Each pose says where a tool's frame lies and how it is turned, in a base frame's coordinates. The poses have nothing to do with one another.
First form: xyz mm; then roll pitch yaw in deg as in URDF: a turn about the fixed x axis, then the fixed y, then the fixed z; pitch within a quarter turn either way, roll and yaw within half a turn.
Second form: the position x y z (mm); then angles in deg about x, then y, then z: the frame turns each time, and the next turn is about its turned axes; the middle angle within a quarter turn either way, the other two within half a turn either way. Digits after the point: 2 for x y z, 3 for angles.
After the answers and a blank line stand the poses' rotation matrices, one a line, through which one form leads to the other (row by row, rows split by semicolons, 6 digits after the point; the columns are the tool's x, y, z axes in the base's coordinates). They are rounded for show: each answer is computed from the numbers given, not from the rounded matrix.
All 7 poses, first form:
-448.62 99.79 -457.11 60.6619 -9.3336 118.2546
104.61 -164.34 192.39 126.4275 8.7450 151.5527
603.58 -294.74 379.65 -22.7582 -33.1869 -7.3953
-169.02 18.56 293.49 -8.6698 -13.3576 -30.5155
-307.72 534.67 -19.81 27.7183 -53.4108 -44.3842
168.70 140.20 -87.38 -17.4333 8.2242 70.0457
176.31 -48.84 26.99 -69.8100 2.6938 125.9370
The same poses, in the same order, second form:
-448.62 99.79 -457.11 -35.328 53.658 142.023
104.61 -164.34 192.39 -131.454 27.559 -168.595
603.58 -294.74 379.65 -30.169 -26.793 -21.605
-169.02 18.56 293.49 -14.337 -6.904 -32.402
-307.72 534.67 -19.81 -17.341 -56.441 -39.591
168.70 140.20 -87.38 -13.720 -13.594 69.666
176.31 -48.84 26.99 57.333 -50.303 156.611

-0.467123 -0.364656 0.805495; 0.869191 -0.356480 0.342680; 0.162183 0.860202 0.483476
-0.869034 0.175299 0.462655; 0.470813 0.580379 0.664452; -0.152037 0.795255 -0.586902
0.829928 0.328679 -0.450766; -0.107720 0.887220 0.448594; 0.547372 -0.323745 0.771734
0.838186 0.531971 -0.120213; -0.494035 0.833965 0.245830; 0.231028 -0.146662 0.961830
0.425993 0.352298 -0.833316; -0.416933 0.893879 0.164765; 0.802930 0.277249 0.527671
0.337761 -0.911415 -0.235034; 0.930298 0.285311 0.230526; -0.143047 -0.296514 0.944255
-0.586247 -0.253554 -0.769432; 0.808768 -0.238272 -0.537699; -0.046998 -0.937516 0.344753

